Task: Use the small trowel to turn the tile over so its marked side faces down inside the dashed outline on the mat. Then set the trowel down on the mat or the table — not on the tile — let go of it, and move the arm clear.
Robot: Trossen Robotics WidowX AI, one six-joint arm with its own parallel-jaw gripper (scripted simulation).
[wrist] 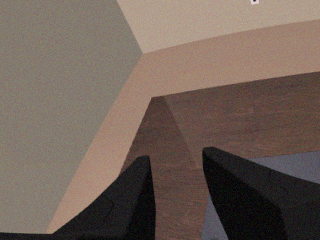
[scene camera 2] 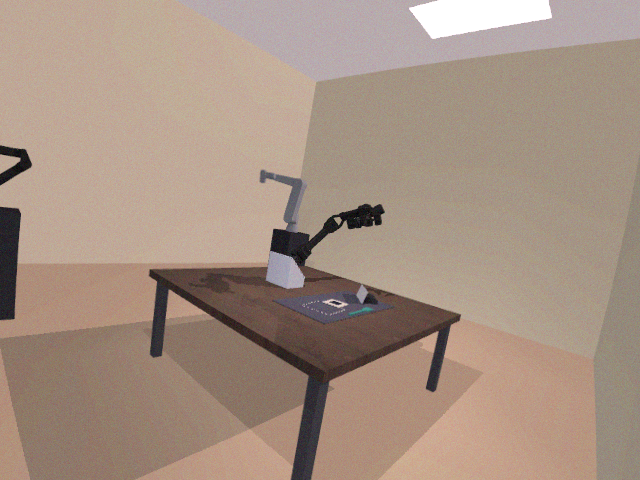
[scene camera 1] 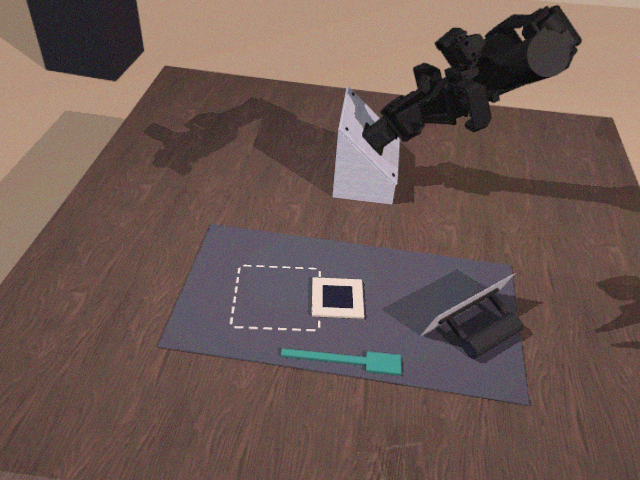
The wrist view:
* my gripper: 176, 162
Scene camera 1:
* my gripper: 394, 117
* green trowel: 376, 362
